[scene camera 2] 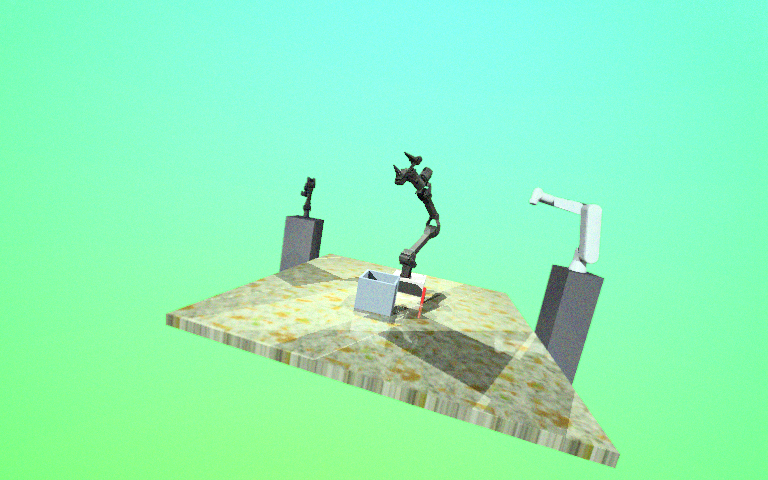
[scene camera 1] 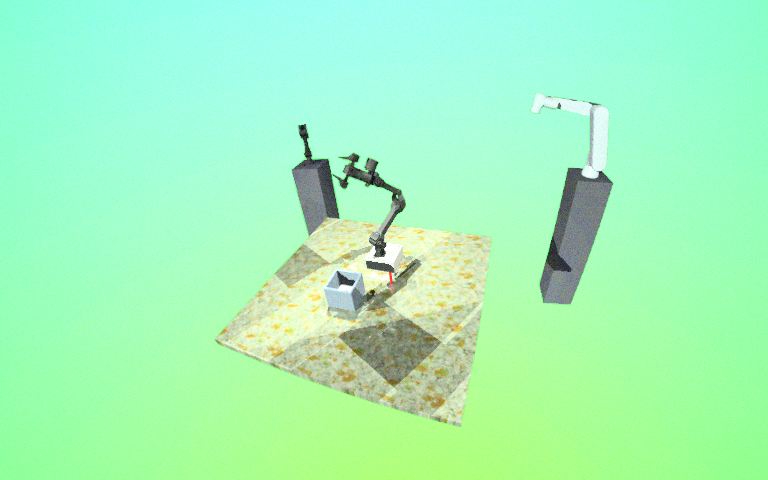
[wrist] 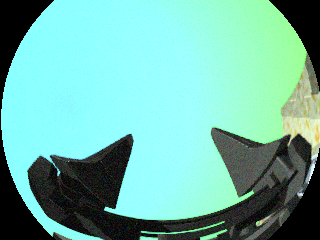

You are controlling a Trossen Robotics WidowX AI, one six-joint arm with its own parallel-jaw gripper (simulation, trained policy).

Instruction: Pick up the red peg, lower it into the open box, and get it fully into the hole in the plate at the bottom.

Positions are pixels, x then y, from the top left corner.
Scene:
A box (scene camera 2: 376,292) is 120 cm from the lens.

